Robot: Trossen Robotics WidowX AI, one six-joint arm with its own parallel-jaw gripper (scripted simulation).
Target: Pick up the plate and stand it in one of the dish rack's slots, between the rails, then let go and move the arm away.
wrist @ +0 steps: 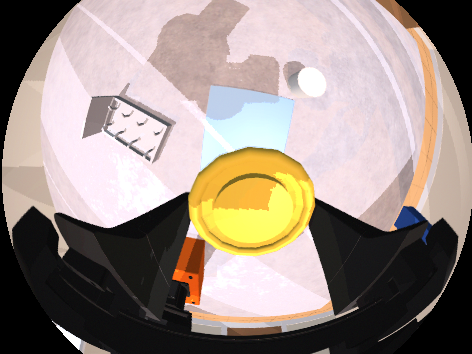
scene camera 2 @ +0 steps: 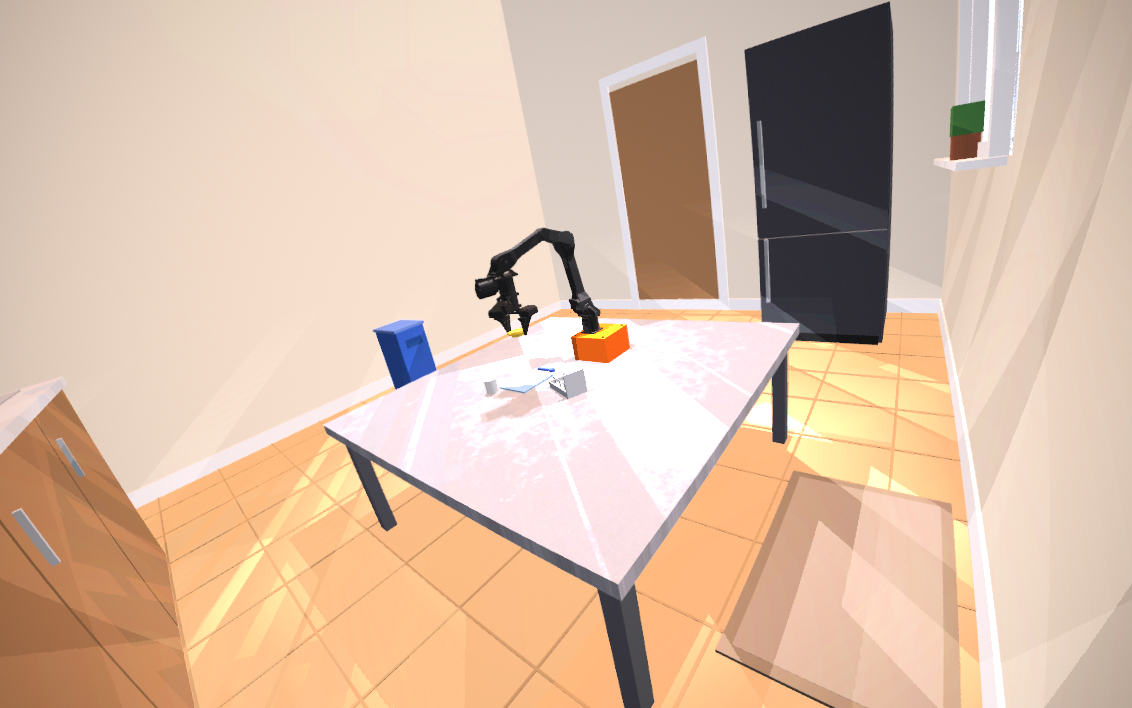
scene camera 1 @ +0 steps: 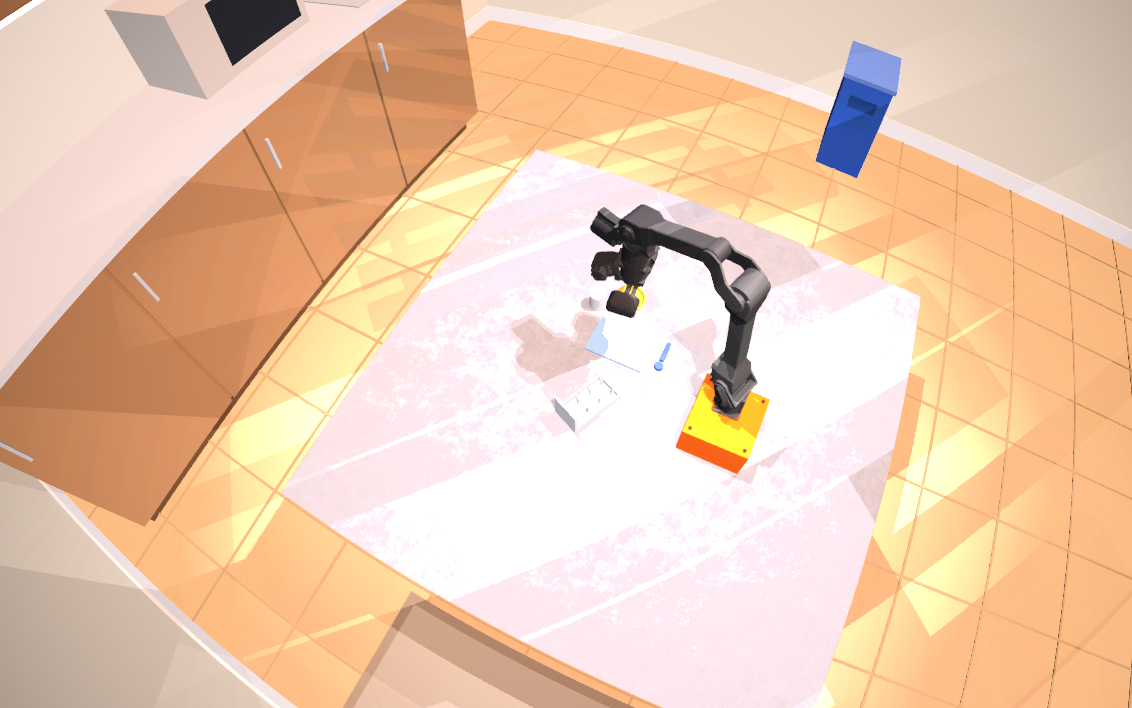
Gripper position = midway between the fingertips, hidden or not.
Observation:
My gripper [scene camera 1: 630,300] holds a yellow plate [wrist: 252,201]. I also see a grey dish rack [scene camera 2: 573,384], a white cup [wrist: 309,82] and a light blue mat [scene camera 1: 621,339].
The grey dish rack is seen too in the wrist view [wrist: 140,132]. My gripper shows as well in the wrist view [wrist: 251,202] and in scene camera 2 [scene camera 2: 517,335]. The light blue mat shows as well in the wrist view [wrist: 236,118].

